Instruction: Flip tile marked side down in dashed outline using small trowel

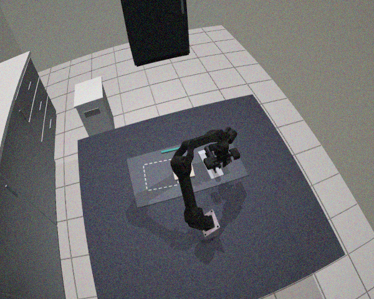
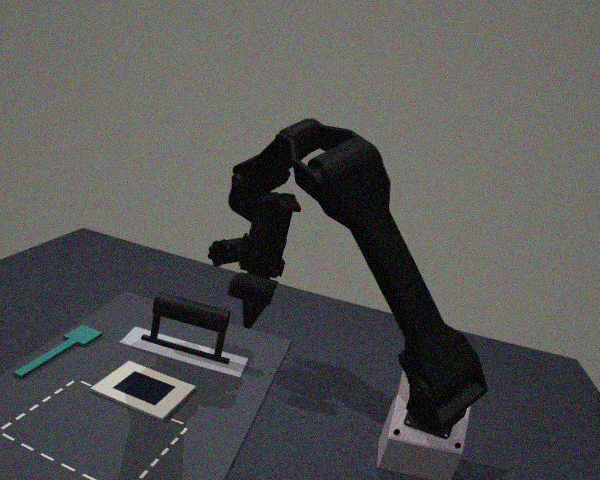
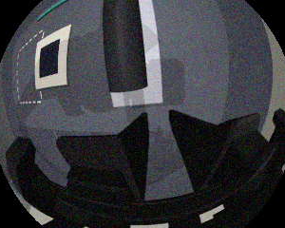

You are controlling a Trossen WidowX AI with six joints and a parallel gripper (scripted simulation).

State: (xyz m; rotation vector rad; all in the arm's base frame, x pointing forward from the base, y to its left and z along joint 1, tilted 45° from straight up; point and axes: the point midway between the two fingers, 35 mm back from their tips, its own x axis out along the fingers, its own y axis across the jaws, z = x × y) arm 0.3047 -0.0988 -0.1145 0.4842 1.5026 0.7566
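My gripper tip is 11 cm short of the trowel, 4 cm to the right of it and 3 cm above it. From my gripper tip the other things lie so: teal flat tool: 23 cm ahead, 17 cm to the left, 6 cm below; then tile: 8 cm ahead, 20 cm to the left, 6 cm below.
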